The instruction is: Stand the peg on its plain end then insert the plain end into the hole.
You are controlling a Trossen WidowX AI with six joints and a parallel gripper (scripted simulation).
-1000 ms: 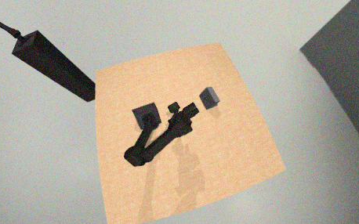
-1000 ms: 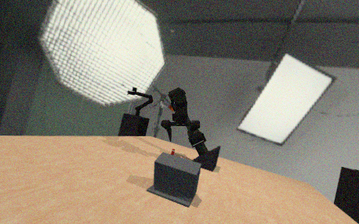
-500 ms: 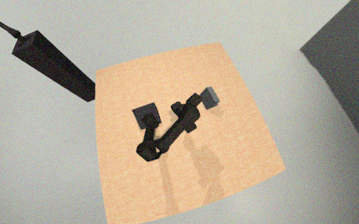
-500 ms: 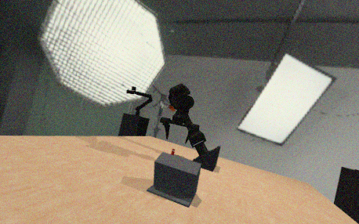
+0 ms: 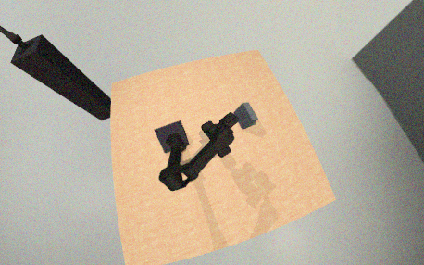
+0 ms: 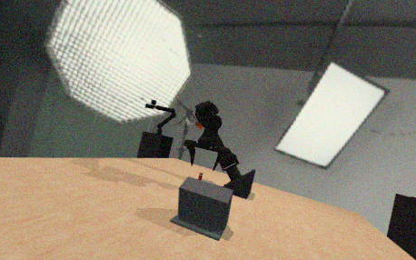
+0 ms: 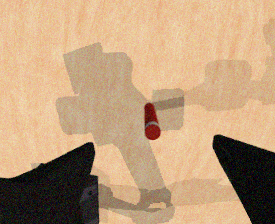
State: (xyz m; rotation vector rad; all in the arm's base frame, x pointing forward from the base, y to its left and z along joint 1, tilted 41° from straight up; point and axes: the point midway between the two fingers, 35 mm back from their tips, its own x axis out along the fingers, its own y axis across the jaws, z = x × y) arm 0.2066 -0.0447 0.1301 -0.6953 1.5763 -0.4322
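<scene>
Right now the red peg is 40 mm below my gripper tip. Round my gripper tip: sloped panel 250 mm ahead, 110 mm to the left, 50 mm below.
</scene>
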